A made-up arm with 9 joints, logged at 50 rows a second.
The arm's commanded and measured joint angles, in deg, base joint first. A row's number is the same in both.
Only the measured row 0 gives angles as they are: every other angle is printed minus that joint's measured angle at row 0.
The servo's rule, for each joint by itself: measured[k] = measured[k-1] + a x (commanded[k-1-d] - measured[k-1]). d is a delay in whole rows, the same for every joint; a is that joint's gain. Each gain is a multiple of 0.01, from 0.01 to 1. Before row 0 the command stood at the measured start. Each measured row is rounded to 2 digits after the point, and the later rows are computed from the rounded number. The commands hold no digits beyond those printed.
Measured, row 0: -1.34, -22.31, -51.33, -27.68, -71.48, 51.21, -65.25, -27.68, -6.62
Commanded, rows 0 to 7: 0.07, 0.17, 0.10, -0.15, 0.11, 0.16, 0.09, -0.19, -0.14; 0.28, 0.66, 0.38, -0.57, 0.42, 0.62, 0.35, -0.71, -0.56; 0.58, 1.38, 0.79, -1.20, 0.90, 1.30, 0.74, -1.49, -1.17; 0.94, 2.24, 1.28, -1.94, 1.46, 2.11, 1.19, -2.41, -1.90; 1.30, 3.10, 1.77, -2.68, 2.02, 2.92, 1.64, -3.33, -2.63; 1.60, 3.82, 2.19, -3.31, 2.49, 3.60, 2.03, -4.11, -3.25; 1.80, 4.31, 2.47, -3.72, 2.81, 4.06, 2.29, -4.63, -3.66; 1.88, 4.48, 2.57, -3.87, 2.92, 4.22, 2.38, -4.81, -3.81
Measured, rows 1 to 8: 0.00, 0.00, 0.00, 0.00, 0.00, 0.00, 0.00, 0.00, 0.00; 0.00, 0.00, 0.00, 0.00, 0.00, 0.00, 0.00, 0.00, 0.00; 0.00, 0.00, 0.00, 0.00, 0.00, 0.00, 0.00, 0.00, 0.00; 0.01, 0.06, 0.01, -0.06, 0.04, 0.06, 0.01, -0.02, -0.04; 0.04, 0.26, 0.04, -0.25, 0.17, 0.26, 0.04, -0.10, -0.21; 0.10, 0.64, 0.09, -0.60, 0.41, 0.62, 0.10, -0.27, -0.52; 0.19, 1.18, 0.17, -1.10, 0.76, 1.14, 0.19, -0.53, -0.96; 0.31, 1.83, 0.28, -1.68, 1.18, 1.76, 0.31, -0.87, -1.49
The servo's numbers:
d 3
a 0.11 0.34 0.07 0.37 0.33 0.35 0.08 0.12 0.32

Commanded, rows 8 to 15: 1.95, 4.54, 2.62, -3.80, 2.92, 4.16, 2.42, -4.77, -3.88; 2.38, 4.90, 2.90, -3.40, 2.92, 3.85, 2.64, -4.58, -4.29; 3.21, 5.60, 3.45, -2.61, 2.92, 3.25, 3.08, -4.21, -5.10; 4.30, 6.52, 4.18, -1.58, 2.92, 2.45, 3.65, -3.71, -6.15; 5.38, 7.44, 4.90, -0.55, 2.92, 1.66, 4.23, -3.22, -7.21; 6.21, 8.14, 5.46, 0.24, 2.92, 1.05, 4.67, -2.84, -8.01; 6.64, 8.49, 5.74, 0.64, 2.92, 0.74, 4.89, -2.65, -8.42; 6.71, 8.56, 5.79, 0.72, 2.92, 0.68, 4.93, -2.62, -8.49
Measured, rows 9 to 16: 0.45, 2.51, 0.41, -2.28, 1.61, 2.40, 0.45, -1.26, -2.05; 0.60, 3.12, 0.55, -2.81, 2.01, 2.98, 0.60, -1.66, -2.57; 0.74, 3.58, 0.69, -3.20, 2.31, 3.41, 0.74, -2.04, -2.97; 0.87, 3.91, 0.83, -3.42, 2.51, 3.67, 0.87, -2.37, -3.26; 1.04, 4.25, 0.97, -3.41, 2.65, 3.73, 1.01, -2.64, -3.59; 1.28, 4.71, 1.14, -3.11, 2.74, 3.56, 1.18, -2.83, -4.07; 1.61, 5.33, 1.35, -2.54, 2.80, 3.17, 1.38, -2.94, -4.74; 2.02, 6.05, 1.60, -1.80, 2.84, 2.64, 1.61, -2.97, -5.53
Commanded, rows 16 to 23: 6.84, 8.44, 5.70, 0.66, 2.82, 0.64, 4.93, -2.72, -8.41; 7.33, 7.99, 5.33, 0.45, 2.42, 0.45, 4.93, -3.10, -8.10; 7.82, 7.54, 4.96, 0.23, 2.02, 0.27, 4.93, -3.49, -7.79; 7.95, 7.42, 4.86, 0.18, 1.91, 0.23, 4.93, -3.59, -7.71; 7.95, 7.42, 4.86, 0.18, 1.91, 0.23, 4.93, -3.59, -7.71; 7.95, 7.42, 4.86, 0.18, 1.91, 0.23, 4.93, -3.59, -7.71; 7.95, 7.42, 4.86, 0.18, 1.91, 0.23, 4.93, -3.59, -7.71; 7.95, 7.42, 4.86, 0.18, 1.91, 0.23, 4.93, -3.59, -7.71
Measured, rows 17 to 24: 2.48, 6.76, 1.87, -1.05, 2.87, 2.08, 1.85, -2.95, -6.32; 2.94, 7.35, 2.14, -0.42, 2.89, 1.61, 2.09, -2.91, -6.99; 3.35, 7.76, 2.40, 0.00, 2.90, 1.28, 2.32, -2.88, -7.47; 3.73, 7.99, 2.63, 0.24, 2.87, 1.06, 2.53, -2.86, -7.77; 4.13, 7.99, 2.82, 0.32, 2.72, 0.85, 2.72, -2.89, -7.88; 4.54, 7.84, 2.97, 0.29, 2.49, 0.65, 2.90, -2.96, -7.85; 4.92, 7.70, 3.10, 0.25, 2.30, 0.50, 3.06, -3.04, -7.81; 5.25, 7.60, 3.22, 0.22, 2.17, 0.41, 3.21, -3.11, -7.78
